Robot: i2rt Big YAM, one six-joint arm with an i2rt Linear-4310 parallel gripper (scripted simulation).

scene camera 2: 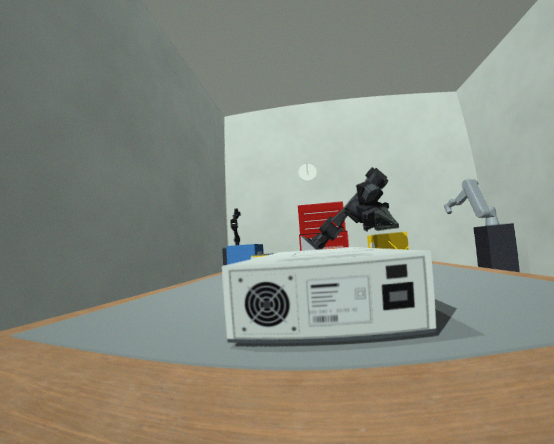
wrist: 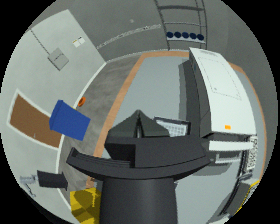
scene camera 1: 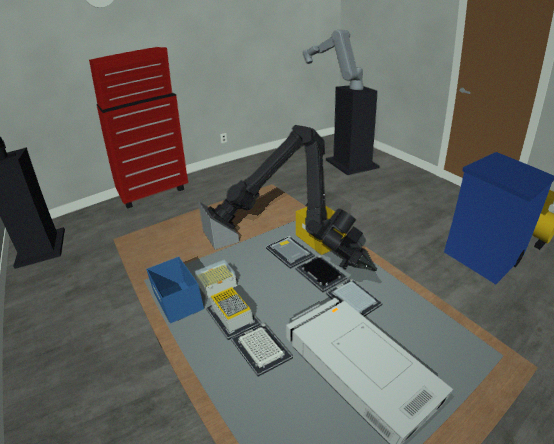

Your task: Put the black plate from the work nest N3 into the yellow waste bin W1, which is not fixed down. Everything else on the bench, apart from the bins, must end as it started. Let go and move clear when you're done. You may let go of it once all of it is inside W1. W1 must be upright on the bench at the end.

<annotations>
large white instrument: scene camera 2 307, 296; wrist; scene camera 1
same spot on large white instrument: point(wrist: 225, 109) = point(scene camera 1: 344, 318)
</annotations>
